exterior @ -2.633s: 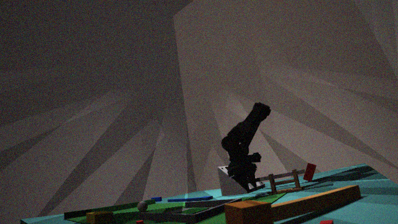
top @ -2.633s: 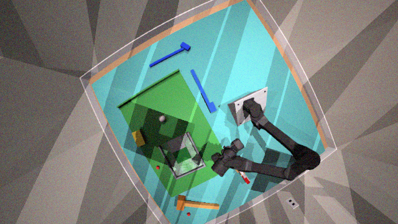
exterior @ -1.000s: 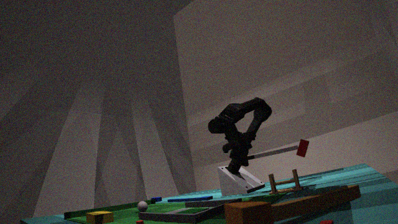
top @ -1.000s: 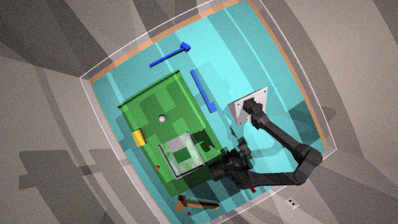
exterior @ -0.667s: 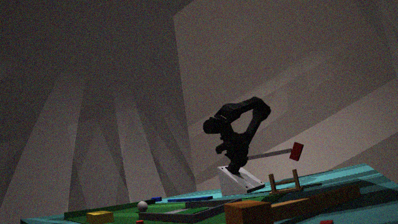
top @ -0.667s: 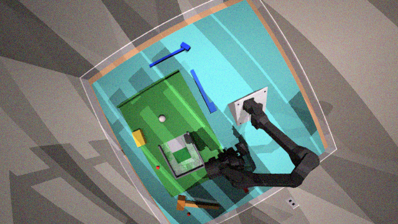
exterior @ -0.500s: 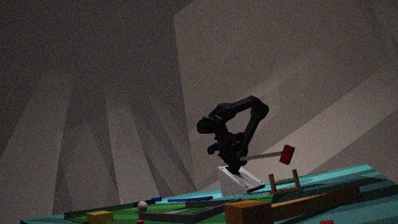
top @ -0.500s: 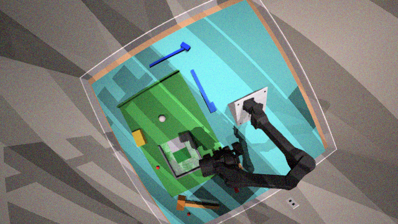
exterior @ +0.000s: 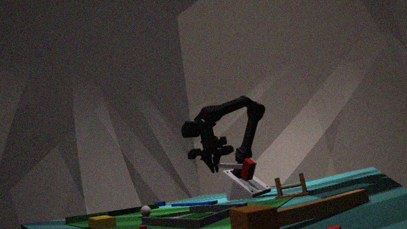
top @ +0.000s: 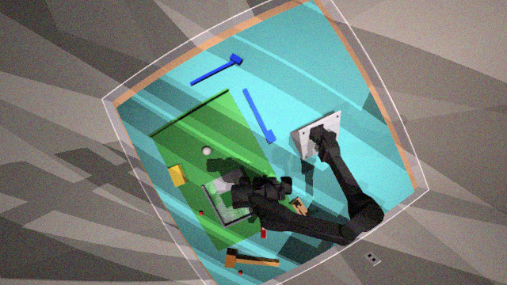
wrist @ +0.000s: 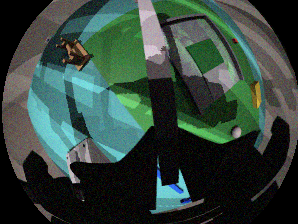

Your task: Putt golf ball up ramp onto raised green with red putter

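My gripper tip is 11 cm to the right of the red putter, 4 cm short of it and 1 cm below it. The rest, counted from my gripper tip: golf ball: 22 cm ahead, 20 cm to the right, 11 cm below; then green mat: 20 cm ahead, 14 cm below, 7 cm to the right; then wooden frame: 24 cm to the left, 13 cm behind, 10 cm below.
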